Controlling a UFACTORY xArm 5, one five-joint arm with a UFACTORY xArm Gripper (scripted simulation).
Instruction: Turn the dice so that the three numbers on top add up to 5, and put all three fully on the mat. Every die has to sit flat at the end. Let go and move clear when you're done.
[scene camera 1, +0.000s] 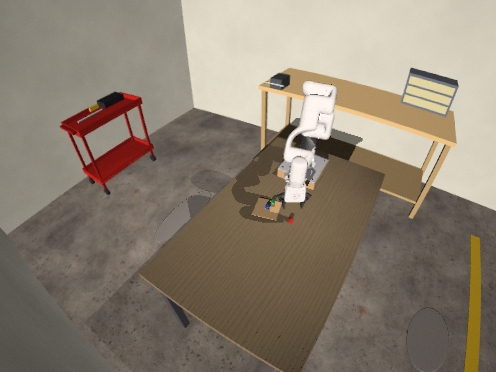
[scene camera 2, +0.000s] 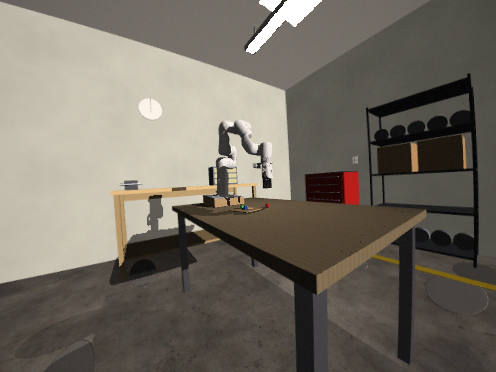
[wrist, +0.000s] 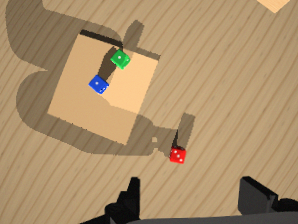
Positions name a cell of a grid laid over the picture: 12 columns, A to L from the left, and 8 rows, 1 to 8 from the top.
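A tan mat (wrist: E5) sits 0.27 m from the lens, as I see it. My own gripper (wrist: H7) is at 0.16 m from the lens.
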